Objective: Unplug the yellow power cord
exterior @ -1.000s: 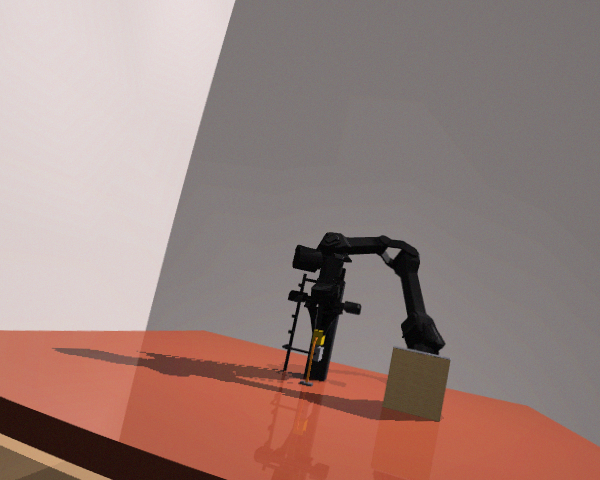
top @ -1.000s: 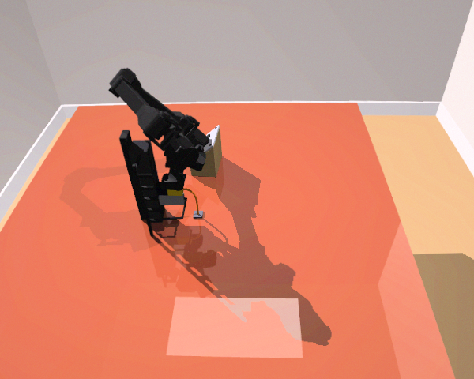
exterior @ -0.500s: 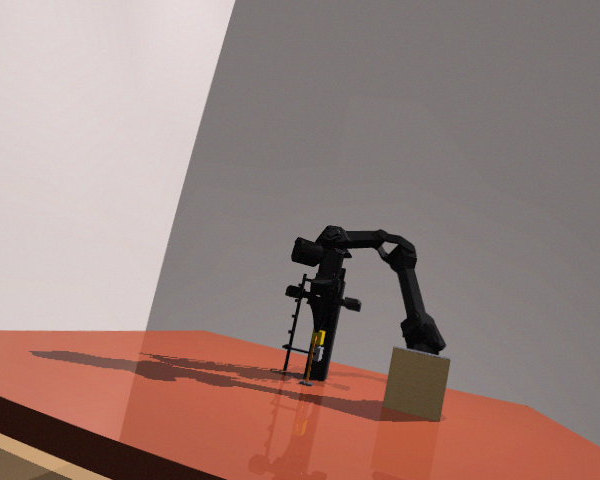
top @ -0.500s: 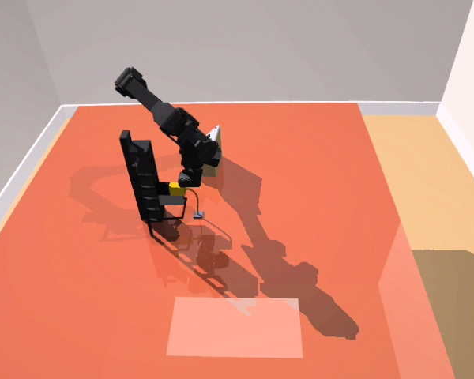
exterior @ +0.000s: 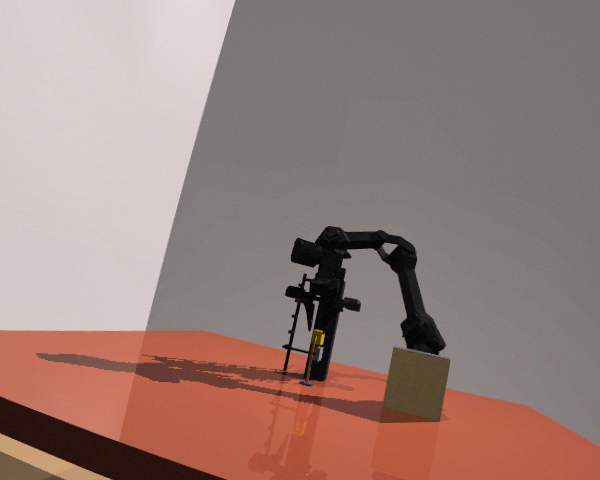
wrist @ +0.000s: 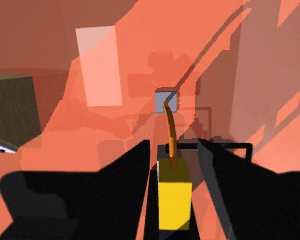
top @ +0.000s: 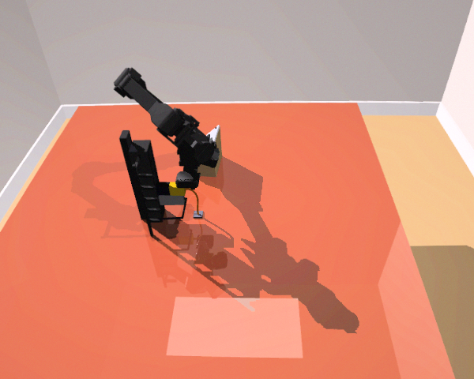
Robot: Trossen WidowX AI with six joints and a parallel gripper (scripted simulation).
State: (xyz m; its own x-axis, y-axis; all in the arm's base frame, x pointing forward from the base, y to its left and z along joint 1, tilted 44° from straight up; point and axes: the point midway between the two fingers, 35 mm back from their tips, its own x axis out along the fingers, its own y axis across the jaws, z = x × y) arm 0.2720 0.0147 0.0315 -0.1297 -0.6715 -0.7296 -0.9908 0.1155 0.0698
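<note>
Right now the yellow plug is 7 cm to the right of my gripper tip. The rest, counted from my gripper tip: black power strip: 1 cm behind, 15 cm to the right, 1 cm above.
</note>
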